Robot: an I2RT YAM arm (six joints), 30 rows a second.
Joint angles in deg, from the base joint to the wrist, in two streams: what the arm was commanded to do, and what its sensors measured. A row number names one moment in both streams.
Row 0, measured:
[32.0, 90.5, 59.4, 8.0, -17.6, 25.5]
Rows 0 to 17, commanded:
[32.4, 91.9, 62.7, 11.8, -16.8, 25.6]
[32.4, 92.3, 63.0, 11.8, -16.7, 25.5]
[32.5, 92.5, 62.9, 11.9, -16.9, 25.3]
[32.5, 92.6, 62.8, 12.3, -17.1, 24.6]
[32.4, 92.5, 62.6, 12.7, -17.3, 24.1]
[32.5, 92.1, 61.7, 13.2, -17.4, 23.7]
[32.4, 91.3, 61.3, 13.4, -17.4, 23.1]
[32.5, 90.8, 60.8, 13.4, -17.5, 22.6]
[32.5, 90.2, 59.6, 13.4, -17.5, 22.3]
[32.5, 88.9, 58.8, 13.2, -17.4, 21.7]
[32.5, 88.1, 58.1, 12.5, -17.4, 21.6]
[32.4, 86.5, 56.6, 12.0, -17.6, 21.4]
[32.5, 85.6, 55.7, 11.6, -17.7, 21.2]
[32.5, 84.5, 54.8, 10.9, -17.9, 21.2]
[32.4, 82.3, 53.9, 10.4, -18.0, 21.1]
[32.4, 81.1, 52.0, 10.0, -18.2, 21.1]
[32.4, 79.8, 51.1, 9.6, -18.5, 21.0]
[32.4, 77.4, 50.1, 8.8, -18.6, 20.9]
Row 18, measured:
[32.2, 83.1, 52.1, 9.1, -17.8, 22.6]
